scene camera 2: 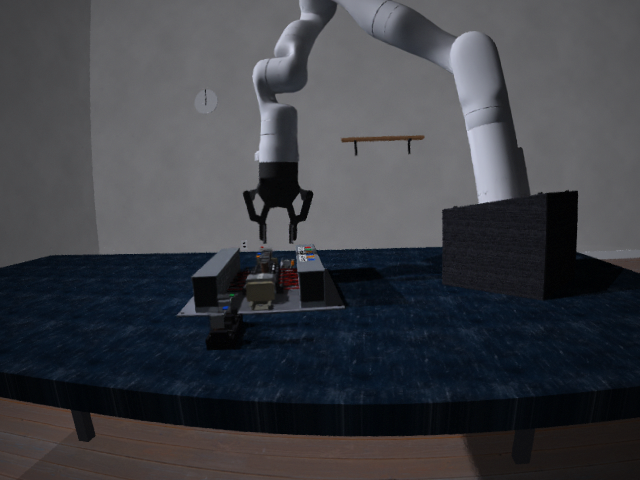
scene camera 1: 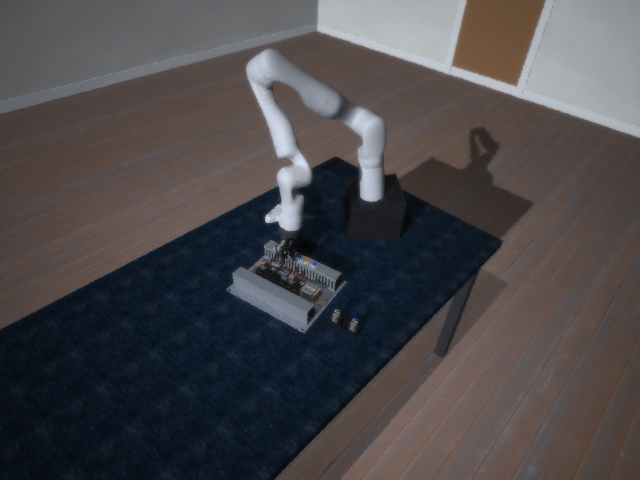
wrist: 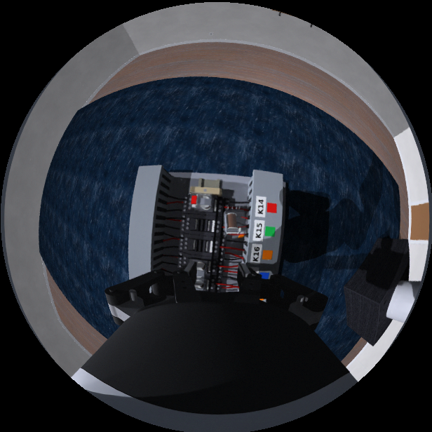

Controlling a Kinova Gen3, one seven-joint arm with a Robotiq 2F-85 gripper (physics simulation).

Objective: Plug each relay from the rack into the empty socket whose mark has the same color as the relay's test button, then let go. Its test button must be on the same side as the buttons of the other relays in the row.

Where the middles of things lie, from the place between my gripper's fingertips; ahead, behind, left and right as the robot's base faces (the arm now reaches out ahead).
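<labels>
Base plate [scene camera 2: 288,302]: my hand 3 cm short of it, 2 cm to the right of it, 9 cm above it.
</labels>
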